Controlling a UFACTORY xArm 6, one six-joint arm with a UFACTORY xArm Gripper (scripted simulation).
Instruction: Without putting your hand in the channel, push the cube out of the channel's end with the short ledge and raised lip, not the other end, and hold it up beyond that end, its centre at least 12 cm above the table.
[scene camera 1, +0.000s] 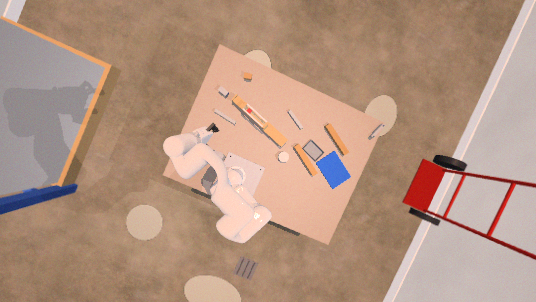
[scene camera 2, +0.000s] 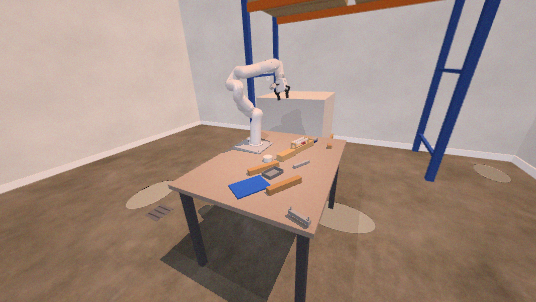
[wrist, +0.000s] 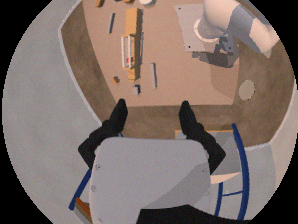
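Observation:
Scene camera 1 shows a blue pad (scene camera 1: 331, 166). In the wrist view the pad is out of frame; my gripper (wrist: 153, 106) is visible there.

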